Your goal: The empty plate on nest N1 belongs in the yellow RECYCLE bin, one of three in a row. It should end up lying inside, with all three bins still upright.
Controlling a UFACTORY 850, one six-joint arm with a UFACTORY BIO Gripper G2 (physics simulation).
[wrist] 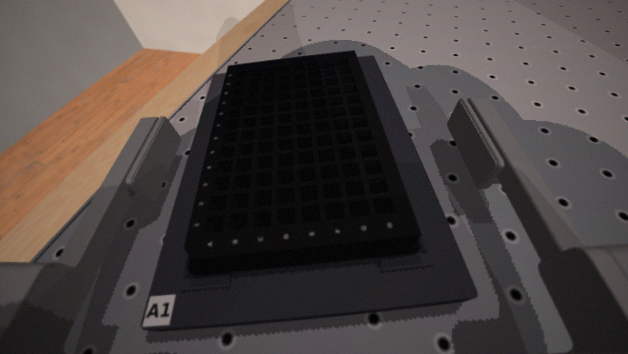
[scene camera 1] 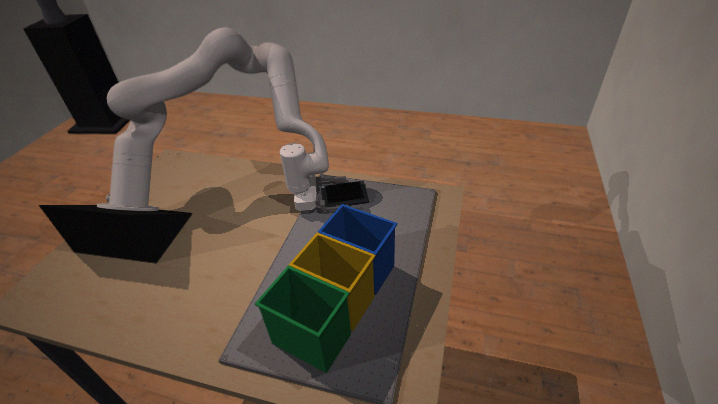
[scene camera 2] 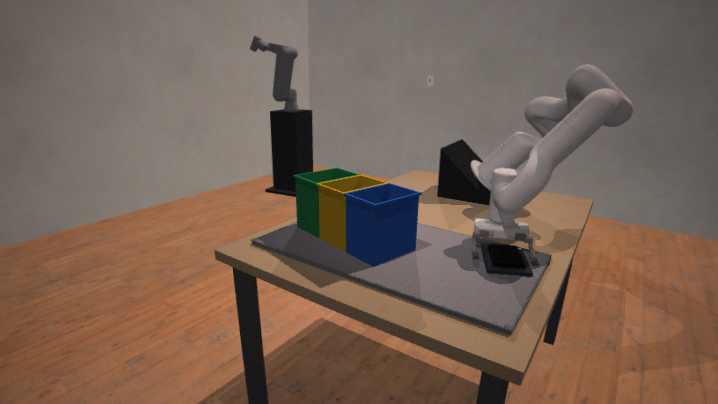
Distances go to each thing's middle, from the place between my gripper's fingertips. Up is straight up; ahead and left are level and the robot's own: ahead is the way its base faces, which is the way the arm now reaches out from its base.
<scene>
Now: hand 1 cm past the dark nest [wrist: 351, 287] and 1 cm above it. The rest, counted from my hand: blue bin [scene camera 2: 381, 222] (34 cm to the right, 8 cm ahead, 7 cm above); then black plate [scene camera 2: 504, 256] (1 cm behind); then yellow bin [scene camera 1: 342, 265] (46 cm to the right, 7 cm above, 2 cm ahead).
</scene>
